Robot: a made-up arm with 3 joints. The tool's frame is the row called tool.
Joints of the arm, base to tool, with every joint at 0 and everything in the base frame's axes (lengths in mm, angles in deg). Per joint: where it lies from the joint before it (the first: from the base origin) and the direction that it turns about. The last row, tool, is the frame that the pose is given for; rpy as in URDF.
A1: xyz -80 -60 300 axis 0.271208 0.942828 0.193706
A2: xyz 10 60 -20 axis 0.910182 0.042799 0.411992
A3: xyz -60 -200 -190 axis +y
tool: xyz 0 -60 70 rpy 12.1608 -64.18 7.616
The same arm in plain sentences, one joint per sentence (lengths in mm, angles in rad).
The arm has three revolute joints in a row. What follows holds with every joint at zero, and every direction is one of the base frame's. Joint 1 lies 80.0 mm along -x and 60.0 mm along -y and 300.0 mm along +z from the base frame's origin and turns about the direction (0.271208, 0.942828, 0.193706). Joint 2 lies 10.0 mm along +x and 60.0 mm along +y and 20.0 mm along -z from joint 1 and turns about the direction (0.910182, 0.042799, 0.411992). Joint 3 lies 60.0 mm along -x and 200.0 mm along -y and 190.0 mm along -z from joint 2 and turns about +y. The tool frame, which is the frame that the pose is given for, lies 60.0 mm along -y and 70.0 mm along +z from joint 3; its axes are the base frame's turned by roll 0.2122, pitch -1.1202 and yaw 0.1329 rad (as in URDF: about the fixed x, then y, then z).
